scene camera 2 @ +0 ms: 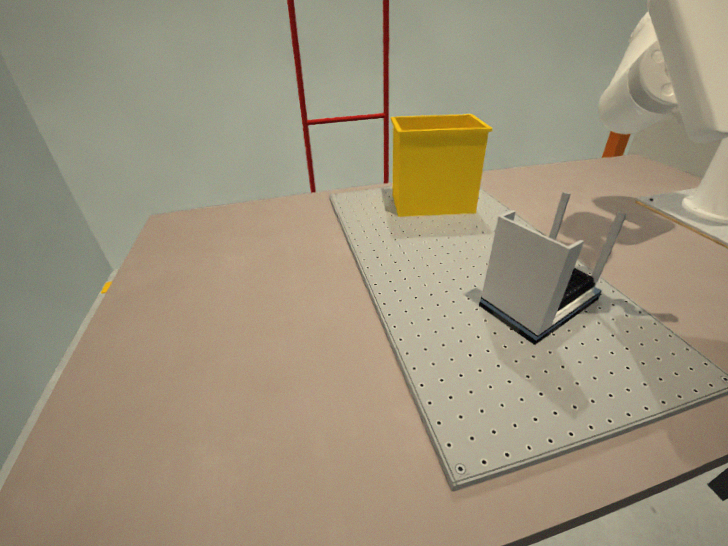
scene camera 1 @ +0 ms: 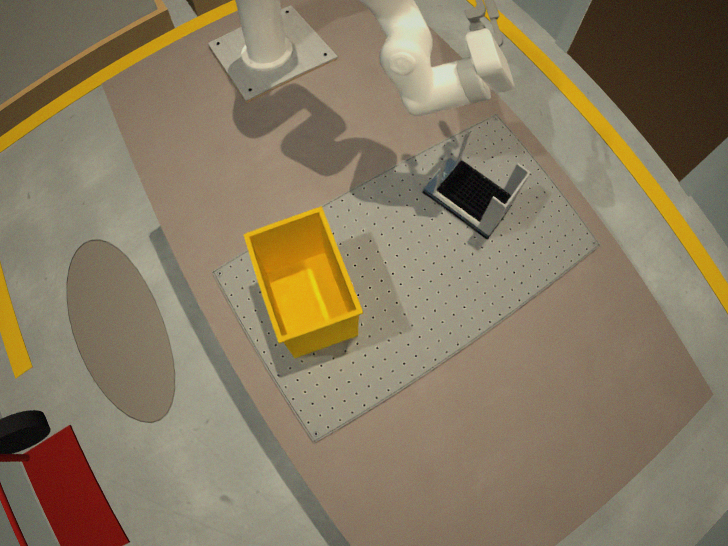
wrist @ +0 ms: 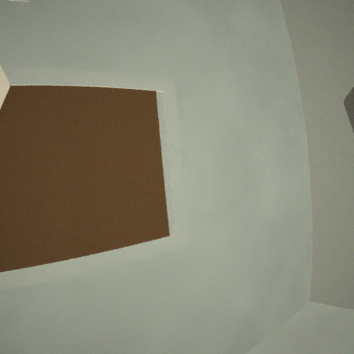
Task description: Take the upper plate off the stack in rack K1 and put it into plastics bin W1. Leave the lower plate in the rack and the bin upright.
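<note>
Rack K1 stands upright on the perforated board, with a grey wall on one side and thin posts opposite. Black gridded plate material lies low inside it; the two plates of the stack cannot be told apart. Plastics bin W1, yellow and open-topped, stands upright on the same board; its yellow floor shows in scene camera 1. My gripper is open and empty, high up and away from the rack, facing the wall; its fingertips show at both side edges of the wrist view.
The perforated board lies on the brown table. The arm's base plate is at the table's back. A red frame stands behind the table. A brown panel shows in the wall.
</note>
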